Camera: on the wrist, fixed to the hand. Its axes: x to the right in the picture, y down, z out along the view.
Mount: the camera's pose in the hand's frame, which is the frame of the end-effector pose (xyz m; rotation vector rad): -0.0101 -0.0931 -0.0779 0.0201 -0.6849 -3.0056
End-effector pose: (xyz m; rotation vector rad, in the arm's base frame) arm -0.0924 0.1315 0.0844 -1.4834 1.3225 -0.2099
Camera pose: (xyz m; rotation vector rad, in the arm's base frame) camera -0.0958 0.0754 0.1925 -1.7489 -2.1607 -1.1969
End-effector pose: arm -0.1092 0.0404 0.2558 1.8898 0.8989 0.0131
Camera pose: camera -0.1998 0.1158 0.2251 -0.9914 1.9585 -1.9652
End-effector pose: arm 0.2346 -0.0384 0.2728 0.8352 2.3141 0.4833
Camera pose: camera 0.1480 -0.1230 0.2864 -2.0491 0.6796 -0.9563
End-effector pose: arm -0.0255 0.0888 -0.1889 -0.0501 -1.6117 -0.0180
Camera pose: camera 0.0486 -0.0077 -0.1939 -2.0284 0.5663 1.9135
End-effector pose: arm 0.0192 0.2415 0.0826 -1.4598 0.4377 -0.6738
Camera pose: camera -0.0529 0.1911 0.1668 0.7467 2.1451 1.4390
